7 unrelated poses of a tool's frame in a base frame.
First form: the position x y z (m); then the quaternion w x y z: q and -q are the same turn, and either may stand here.
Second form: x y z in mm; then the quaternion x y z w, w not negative. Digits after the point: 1 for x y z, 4 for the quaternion.
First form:
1: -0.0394 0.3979 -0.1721 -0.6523 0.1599 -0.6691 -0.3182
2: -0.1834 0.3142 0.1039 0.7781 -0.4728 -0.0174 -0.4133
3: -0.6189 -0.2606 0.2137 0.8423 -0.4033 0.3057 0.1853
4: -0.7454 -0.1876 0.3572 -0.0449 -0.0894 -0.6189 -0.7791
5: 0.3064 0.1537 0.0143 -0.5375 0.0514 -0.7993 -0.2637
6: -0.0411 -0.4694 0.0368 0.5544 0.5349 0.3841 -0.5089
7: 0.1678 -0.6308 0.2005 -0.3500 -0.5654 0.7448 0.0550
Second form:
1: -39.4 397.9 -172.1 -0.1599 0.6691 0.3182 0.6523
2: -183.4 314.2 103.9 -0.4728 -0.0174 -0.4133 0.7781
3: -618.9 -260.6 213.7 -0.4033 0.3057 0.1853 0.8423
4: -745.4 -187.6 357.2 0.0894 0.6189 0.7791 0.0449
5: 306.4 153.7 14.3 -0.0514 0.7993 0.2637 0.5375
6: -41.1 -469.4 36.8 0.5349 0.3841 -0.5089 0.5544
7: 167.8 -630.8 200.5 0.5654 -0.7448 -0.0550 0.3500
